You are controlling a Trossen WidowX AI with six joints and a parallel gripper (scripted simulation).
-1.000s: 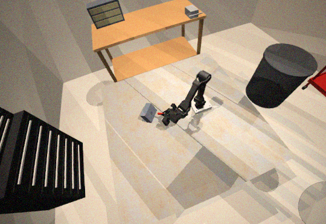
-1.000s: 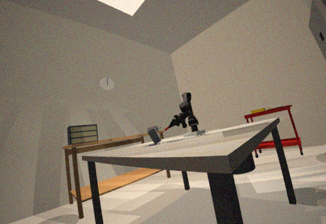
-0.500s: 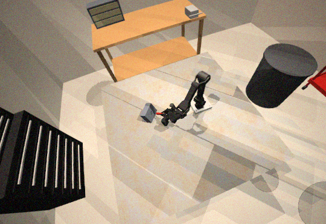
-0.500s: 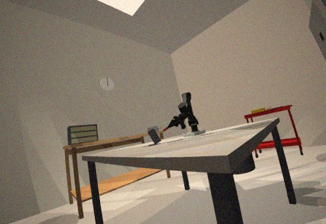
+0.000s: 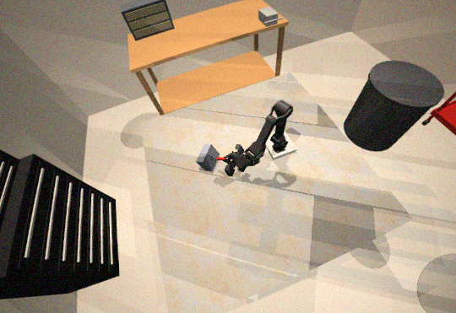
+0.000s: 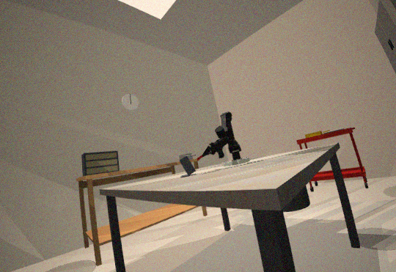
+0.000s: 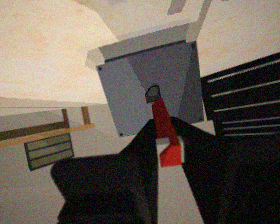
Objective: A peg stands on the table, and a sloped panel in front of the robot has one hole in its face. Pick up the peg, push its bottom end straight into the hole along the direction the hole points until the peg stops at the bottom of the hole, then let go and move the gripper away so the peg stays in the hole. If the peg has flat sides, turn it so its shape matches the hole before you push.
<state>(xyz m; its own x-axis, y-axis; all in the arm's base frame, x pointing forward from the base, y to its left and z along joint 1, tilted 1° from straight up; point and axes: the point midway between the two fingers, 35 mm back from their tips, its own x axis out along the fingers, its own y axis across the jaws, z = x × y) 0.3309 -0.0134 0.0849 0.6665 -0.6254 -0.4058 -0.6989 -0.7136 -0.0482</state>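
Right now the grey sloped panel is 80 mm ahead of my gripper tip, 70 mm to the right of it and 40 mm below it. Also, from my gripper tip: red peg: 10 mm behind, 10 mm to the left, 10 mm above.
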